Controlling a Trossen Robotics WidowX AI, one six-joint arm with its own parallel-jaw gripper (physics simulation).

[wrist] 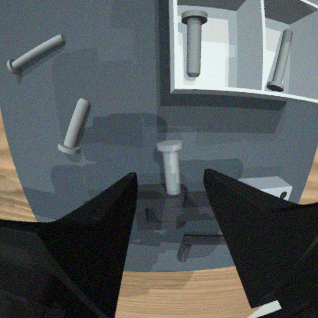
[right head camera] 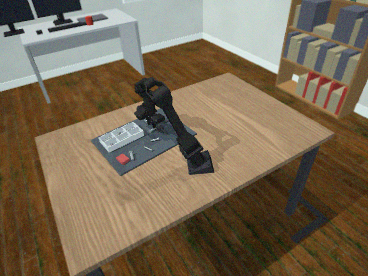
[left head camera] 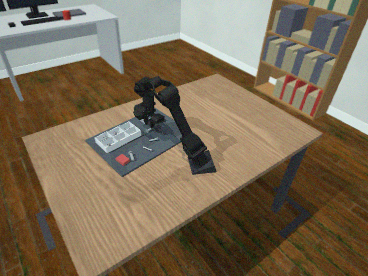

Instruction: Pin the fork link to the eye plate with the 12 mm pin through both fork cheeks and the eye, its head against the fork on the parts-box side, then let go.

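Frame: origin at the arm's base, x back, y right, z up, level; metres.
Seen in the pictures: gripper, fingertip midpoint: (wrist: 170, 176) (right head camera: 151, 126) (left head camera: 149, 126); arm's base, origin of the base link: (right head camera: 198, 161) (left head camera: 200, 161).
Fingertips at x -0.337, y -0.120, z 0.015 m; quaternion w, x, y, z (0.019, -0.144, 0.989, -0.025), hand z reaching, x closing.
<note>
Pixels of each thing's top centre, then the offset from my fingertips to it. Level surfaces: height alone.
- dark mat, its level: dz -0.034 m
- pale headed pin, middle of its top: (wrist: 172, 176) dy +0.007, dx -0.005, dz -0.014 m
- white parts box, middle of its top: (left head camera: 118, 133) (right head camera: 121, 133) dy -0.168, dx -0.011, dz +0.001 m
- pale block with a hole, middle of its top: (wrist: 266, 207) dy +0.015, dx -0.099, dz -0.010 m
- red block, middle of its top: (left head camera: 122, 158) (right head camera: 122, 158) dy -0.202, dx +0.156, dz -0.017 m
My gripper (wrist: 170, 176) is open, fingertips apart, low over the dark mat (left head camera: 150, 156) (right head camera: 145, 157) (wrist: 120, 25). A pale headed pin (wrist: 171, 169) shows between the fingers, touching neither, its head toward the top of the wrist view. Its shank end meets a dark, blurred shape (wrist: 165, 212), perhaps the fork link and eye plate; how far the pin passes through the cheeks and eye cannot be told. The white parts box (left head camera: 125, 143) (right head camera: 125, 143) (wrist: 230, 92) stands beyond the pin's head. In the head views the arm largely hides the joint.
Two loose pins (wrist: 76, 125) (wrist: 37, 52) lie on the mat at left. Two more pins (wrist: 194, 50) (wrist: 281, 60) lie in box compartments. A pale block with a hole (wrist: 265, 186) is partly behind the right finger. A red block (left head camera: 122, 159) (right head camera: 122, 159) sits near the mat's corner.
</note>
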